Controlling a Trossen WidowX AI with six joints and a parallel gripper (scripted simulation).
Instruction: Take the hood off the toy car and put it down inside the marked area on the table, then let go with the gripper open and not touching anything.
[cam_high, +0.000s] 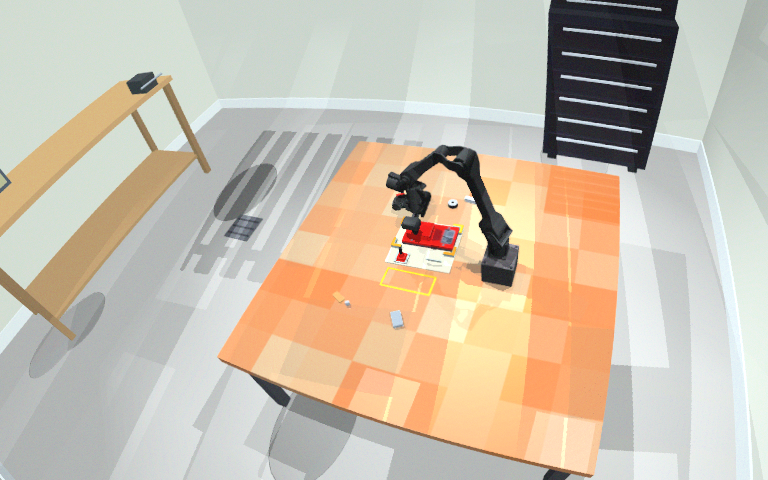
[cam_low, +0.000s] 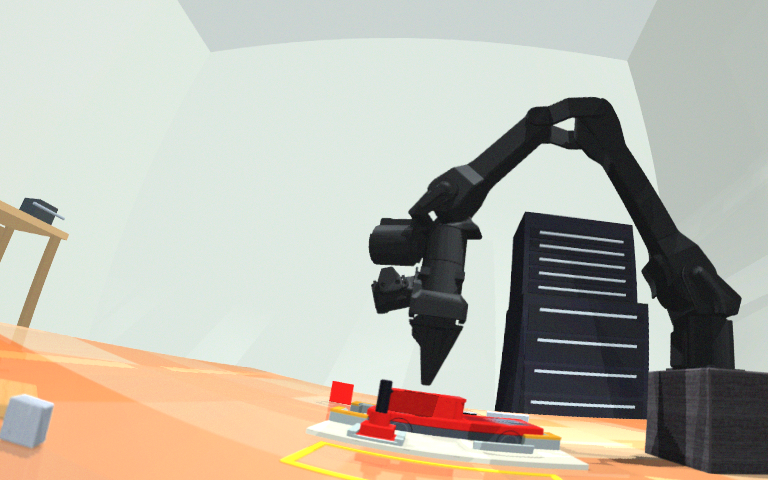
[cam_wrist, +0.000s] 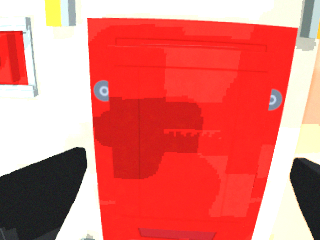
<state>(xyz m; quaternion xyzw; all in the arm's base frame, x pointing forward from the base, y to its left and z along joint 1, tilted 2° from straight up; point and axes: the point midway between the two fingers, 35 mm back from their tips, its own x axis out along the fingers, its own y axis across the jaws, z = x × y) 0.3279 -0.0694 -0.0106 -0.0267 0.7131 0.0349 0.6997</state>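
My gripper tip is now 20 mm above the hood. Also, from my gripper tip: grey block: 380 mm to the left, 60 mm behind, 50 mm below; tan piece: 360 mm to the left, 180 mm ahead, 60 mm below.
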